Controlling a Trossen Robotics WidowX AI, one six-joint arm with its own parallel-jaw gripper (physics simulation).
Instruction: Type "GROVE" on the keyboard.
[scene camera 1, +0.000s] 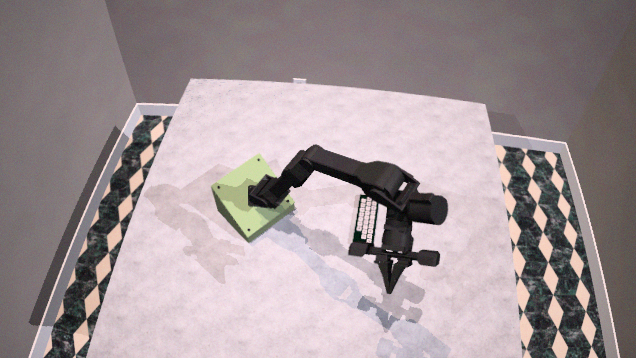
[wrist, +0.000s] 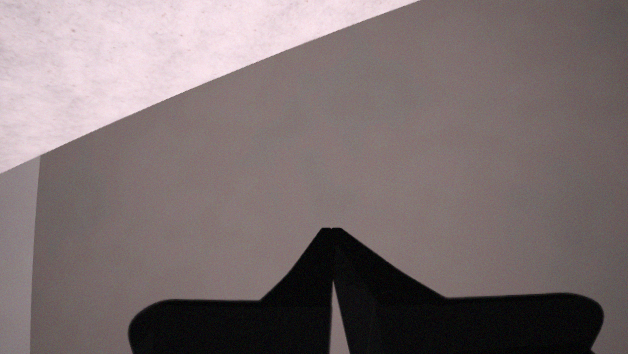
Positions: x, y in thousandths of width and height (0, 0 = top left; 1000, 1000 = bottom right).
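Note:
Here I can see my gripper (scene camera 1: 612, 820), and I can see the same gripper (wrist: 526, 671) as well.

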